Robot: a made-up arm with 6 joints.
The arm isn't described. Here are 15 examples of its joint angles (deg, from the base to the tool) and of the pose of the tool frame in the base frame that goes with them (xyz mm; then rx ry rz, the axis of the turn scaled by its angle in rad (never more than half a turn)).
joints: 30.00 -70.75 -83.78 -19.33 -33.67 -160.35
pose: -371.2 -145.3 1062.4 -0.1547 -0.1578 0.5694
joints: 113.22 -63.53 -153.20 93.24 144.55 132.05
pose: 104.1 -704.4 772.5 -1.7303 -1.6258 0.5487
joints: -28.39 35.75 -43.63 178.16 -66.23 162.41
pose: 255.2 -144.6 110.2 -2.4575 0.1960 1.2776
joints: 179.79 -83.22 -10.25 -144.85 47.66 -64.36
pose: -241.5 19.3 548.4 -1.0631 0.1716 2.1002
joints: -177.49 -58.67 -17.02 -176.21 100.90 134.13
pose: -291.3 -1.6 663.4 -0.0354 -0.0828 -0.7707
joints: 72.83 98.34 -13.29 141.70 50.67 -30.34
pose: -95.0 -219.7 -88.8 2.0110 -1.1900 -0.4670
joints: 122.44 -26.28 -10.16 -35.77 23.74 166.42
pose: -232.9 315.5 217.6 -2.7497 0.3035 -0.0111
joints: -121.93 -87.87 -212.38 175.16 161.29 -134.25
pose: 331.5 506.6 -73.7 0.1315 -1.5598 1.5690
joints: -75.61 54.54 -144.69 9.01 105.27 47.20
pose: 259.7 -901.7 363.1 -1.4192 2.5388 0.3180
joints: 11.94 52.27 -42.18 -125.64 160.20 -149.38
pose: 531.2 -21.3 41.5 0.6461 -0.2212 2.8357
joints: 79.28 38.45 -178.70 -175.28 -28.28 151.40
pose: 121.4 718.1 910.0 -0.8441 -1.1414 -1.8565
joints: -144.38 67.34 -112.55 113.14 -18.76 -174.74
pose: -786.4 -383.5 -38.8 1.7788 -1.7735 -0.5542
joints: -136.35 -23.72 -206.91 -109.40 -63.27 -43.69
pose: 457.4 193.1 908.4 -0.7100 1.0866 -2.1377
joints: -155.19 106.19 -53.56 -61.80 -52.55 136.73
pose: -46.1 -206.0 -390.0 1.3552 1.8667 -0.1638
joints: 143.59 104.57 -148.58 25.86 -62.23 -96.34
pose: -670.7 596.1 -61.2 0.2701 -1.6546 -1.9532
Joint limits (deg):
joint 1: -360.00..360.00
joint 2: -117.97..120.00
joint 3: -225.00..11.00
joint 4: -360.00..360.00
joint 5: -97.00..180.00
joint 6: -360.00..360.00
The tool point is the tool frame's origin. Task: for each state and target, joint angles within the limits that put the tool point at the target. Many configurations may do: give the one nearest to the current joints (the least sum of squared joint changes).
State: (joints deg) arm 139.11 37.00 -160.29 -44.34 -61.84 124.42
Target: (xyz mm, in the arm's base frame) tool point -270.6 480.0 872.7
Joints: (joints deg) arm 108.82 46.01 -169.16 -40.47 -86.90 124.42
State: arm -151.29 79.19 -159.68 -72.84 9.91 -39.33
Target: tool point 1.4 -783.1 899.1
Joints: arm -100.03 57.56 -186.35 -72.43 -11.48 -39.33
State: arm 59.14 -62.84 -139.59 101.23 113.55 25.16
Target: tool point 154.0 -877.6 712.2
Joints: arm 111.02 -75.71 -147.29 107.24 108.30 25.16
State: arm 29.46 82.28 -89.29 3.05 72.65 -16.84
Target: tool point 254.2 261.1 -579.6
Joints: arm 44.32 104.21 -99.51 6.53 63.13 -16.84
